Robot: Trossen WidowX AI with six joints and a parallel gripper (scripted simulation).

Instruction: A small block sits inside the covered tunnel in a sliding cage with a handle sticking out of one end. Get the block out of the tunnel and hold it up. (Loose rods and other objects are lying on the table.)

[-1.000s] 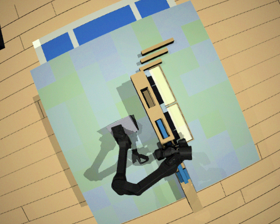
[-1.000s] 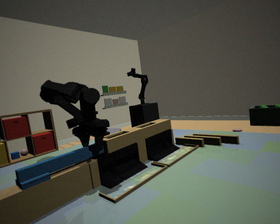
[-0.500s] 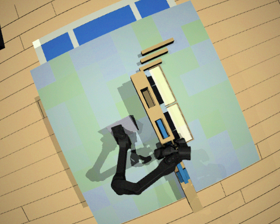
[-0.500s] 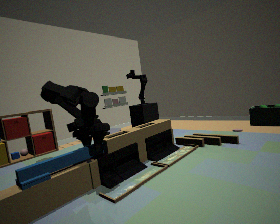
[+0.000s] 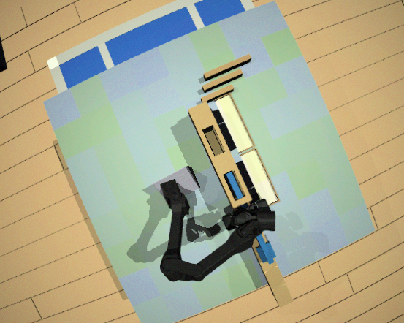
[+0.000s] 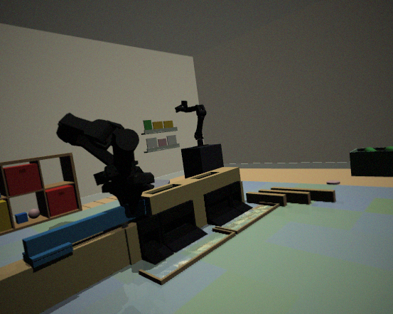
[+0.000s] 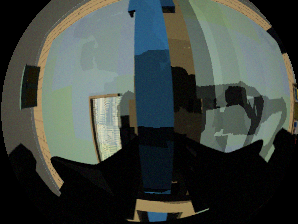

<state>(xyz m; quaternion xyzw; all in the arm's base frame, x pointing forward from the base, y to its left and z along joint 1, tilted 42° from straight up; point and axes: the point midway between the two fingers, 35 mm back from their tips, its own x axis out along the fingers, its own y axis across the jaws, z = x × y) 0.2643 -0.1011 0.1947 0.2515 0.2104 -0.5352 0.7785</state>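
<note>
Right now the tan covered tunnel is 5 cm below my gripper tip, 3 cm to the left of it and 2 cm ahead of it.
</note>
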